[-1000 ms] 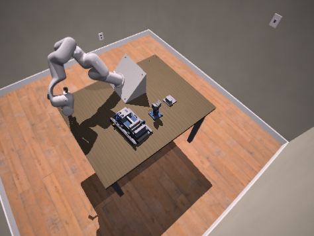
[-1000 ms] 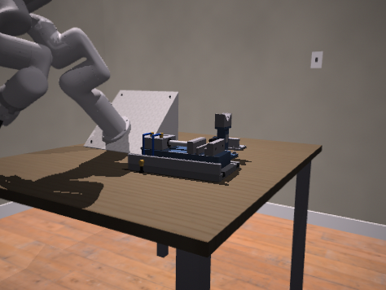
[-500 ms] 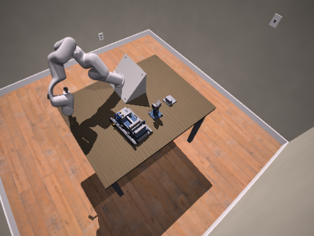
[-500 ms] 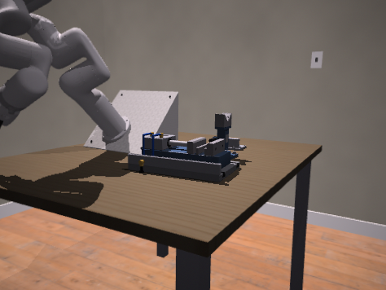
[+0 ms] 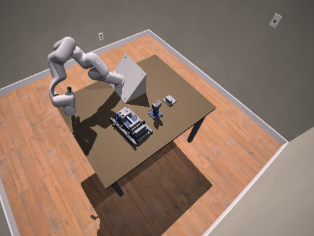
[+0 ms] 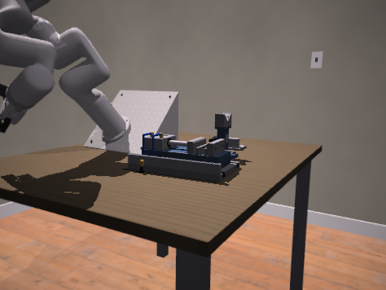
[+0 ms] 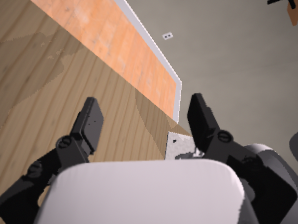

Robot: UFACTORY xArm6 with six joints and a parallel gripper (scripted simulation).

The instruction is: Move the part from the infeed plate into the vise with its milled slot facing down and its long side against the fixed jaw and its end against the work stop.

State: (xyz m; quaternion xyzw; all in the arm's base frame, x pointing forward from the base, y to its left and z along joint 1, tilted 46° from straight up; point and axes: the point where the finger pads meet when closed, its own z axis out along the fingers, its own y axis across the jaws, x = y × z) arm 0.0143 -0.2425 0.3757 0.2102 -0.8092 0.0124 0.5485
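Right now my hand is 750 mm to the right of the part, 350 mm short of it and 140 mm above it. From my hand the other things lie so: air cylinder: 330 mm ahead, 320 mm to the left, 90 mm below; vise base rail: 440 mm ahead, 250 mm to the left, 130 mm below; cylinder rod: 410 mm ahead, 340 mm to the left, 90 mm below.
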